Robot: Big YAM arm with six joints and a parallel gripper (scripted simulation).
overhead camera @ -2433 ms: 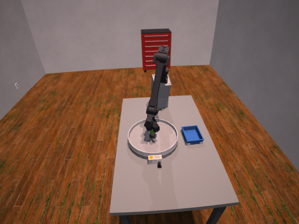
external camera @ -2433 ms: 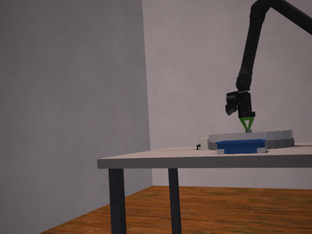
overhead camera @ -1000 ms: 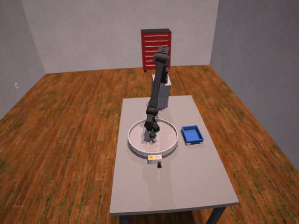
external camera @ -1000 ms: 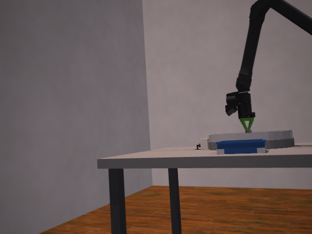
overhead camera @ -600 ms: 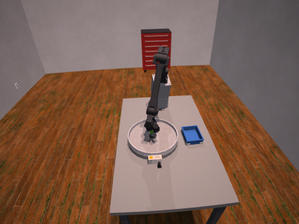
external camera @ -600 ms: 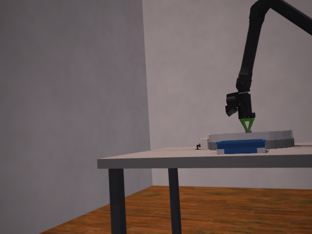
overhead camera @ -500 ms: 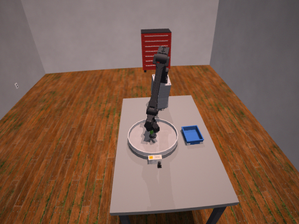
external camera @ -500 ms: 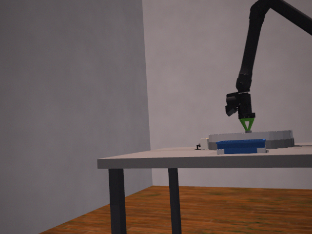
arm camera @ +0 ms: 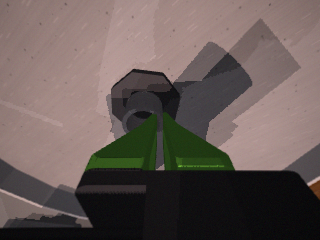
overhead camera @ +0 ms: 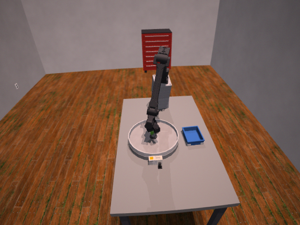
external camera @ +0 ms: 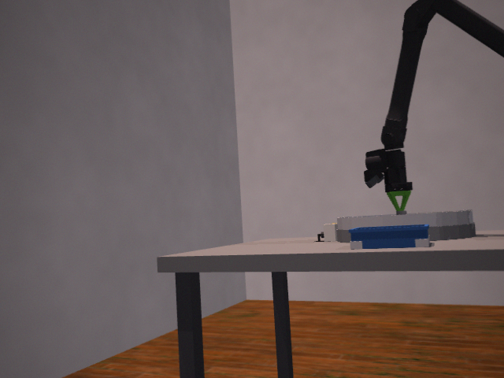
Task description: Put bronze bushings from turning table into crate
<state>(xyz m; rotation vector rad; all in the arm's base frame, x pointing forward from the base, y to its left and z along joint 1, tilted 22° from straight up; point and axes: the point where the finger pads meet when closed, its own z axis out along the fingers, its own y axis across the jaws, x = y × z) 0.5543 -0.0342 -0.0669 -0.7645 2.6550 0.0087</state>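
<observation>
The turning table lies 40 mm below my hand, 10 mm to the left of it and 10 mm behind it. Also, from my hand: blue crate: 350 mm to the left, 80 mm behind, 70 mm below.
</observation>
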